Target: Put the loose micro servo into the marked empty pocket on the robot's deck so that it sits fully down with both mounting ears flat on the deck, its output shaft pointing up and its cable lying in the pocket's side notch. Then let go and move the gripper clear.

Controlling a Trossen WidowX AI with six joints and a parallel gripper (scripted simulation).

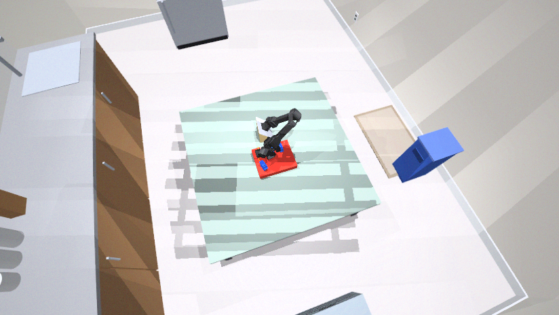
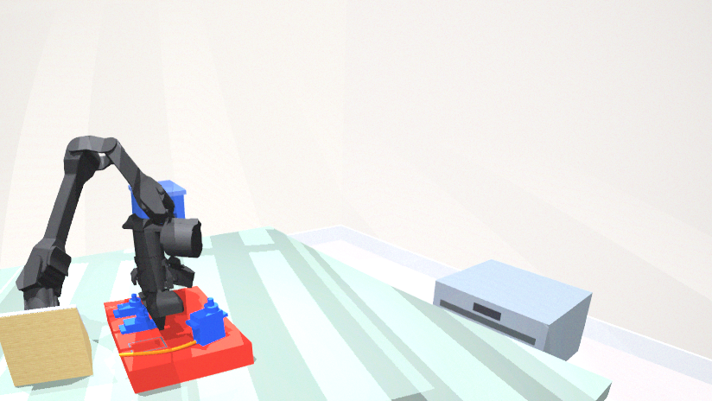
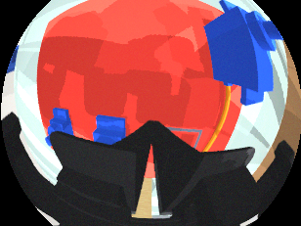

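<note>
Now: gripper tip 60 mm short of the red deck, 50 mm to the right of it and 30 mm above it.
</note>
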